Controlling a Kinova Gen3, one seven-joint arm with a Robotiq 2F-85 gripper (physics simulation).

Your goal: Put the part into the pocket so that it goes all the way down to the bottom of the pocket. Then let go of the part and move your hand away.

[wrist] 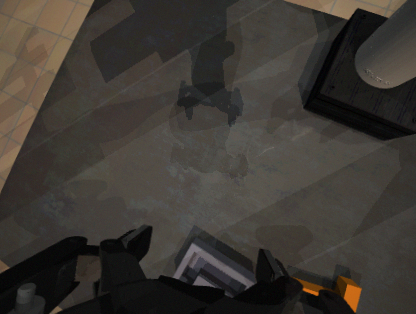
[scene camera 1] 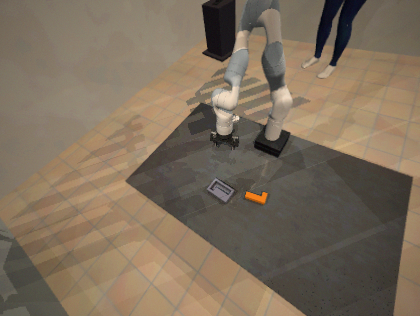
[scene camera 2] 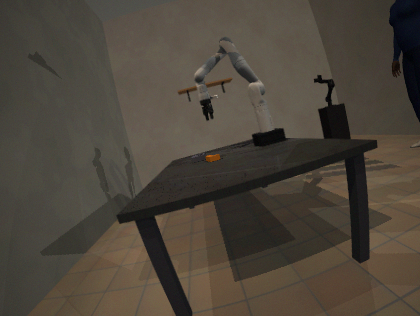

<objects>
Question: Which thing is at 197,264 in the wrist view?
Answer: A grey pocket block.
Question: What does the orange L-shaped part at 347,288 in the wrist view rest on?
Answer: The table.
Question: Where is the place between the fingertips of my gripper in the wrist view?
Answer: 202,249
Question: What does my gripper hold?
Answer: Nothing.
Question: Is my gripper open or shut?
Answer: Open.
</objects>
